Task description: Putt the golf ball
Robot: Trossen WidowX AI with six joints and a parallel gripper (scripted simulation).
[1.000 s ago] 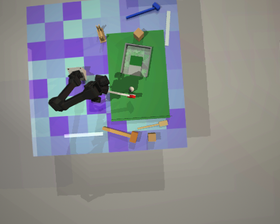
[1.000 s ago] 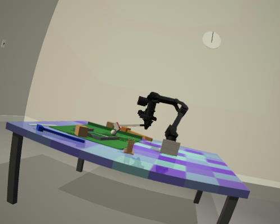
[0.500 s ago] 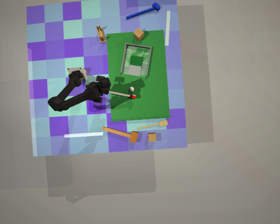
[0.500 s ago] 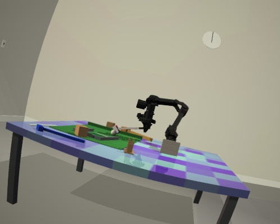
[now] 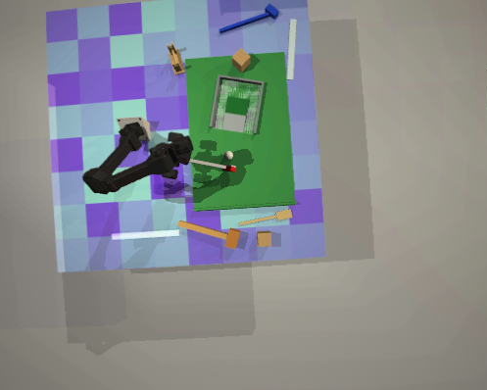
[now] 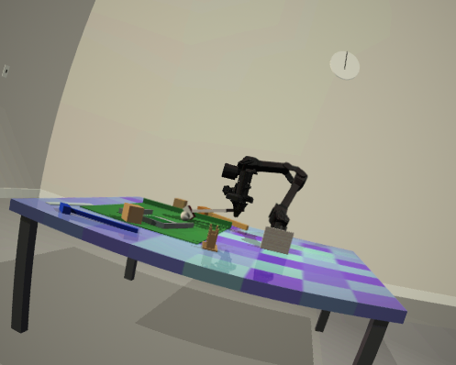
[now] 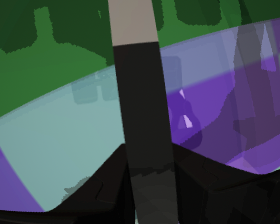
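Right now the red putter is 110 mm ahead of my gripper tip, 40 mm to the right of it and 10 mm below it. The rest, counted from my gripper tip: white bar: 610 mm ahead, 440 mm to the left, 80 mm below; then green mat: 290 mm ahead, 100 mm to the left, 80 mm below; then white golf ball: 220 mm ahead, 50 mm below, 10 mm to the right.
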